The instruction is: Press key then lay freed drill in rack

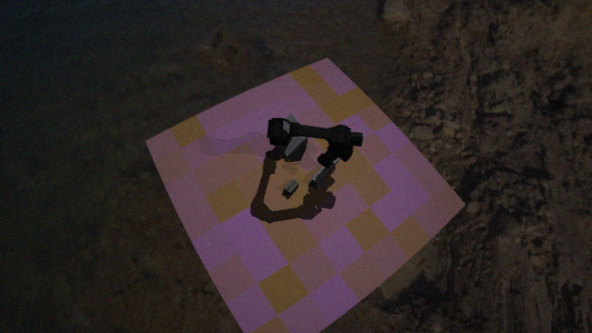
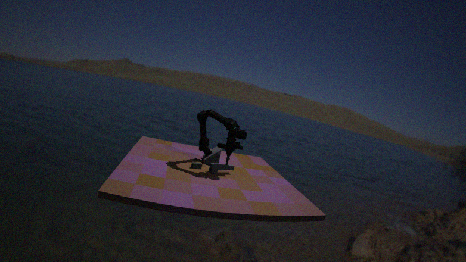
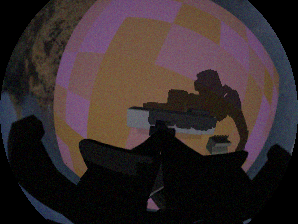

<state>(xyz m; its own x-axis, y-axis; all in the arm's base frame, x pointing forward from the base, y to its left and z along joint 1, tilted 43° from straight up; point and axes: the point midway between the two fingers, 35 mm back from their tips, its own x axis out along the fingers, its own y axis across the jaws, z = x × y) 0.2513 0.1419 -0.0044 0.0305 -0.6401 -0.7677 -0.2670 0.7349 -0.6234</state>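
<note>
Right now the drill is 1 cm ahead of my gripper tip, 5 cm to the right of it and 8 cm below it. Also, from my gripper tip: light grey housing (3 cm to the right, 8 cm below); grey-green block (2 cm behind, 22 cm to the right, 11 cm below).
</note>
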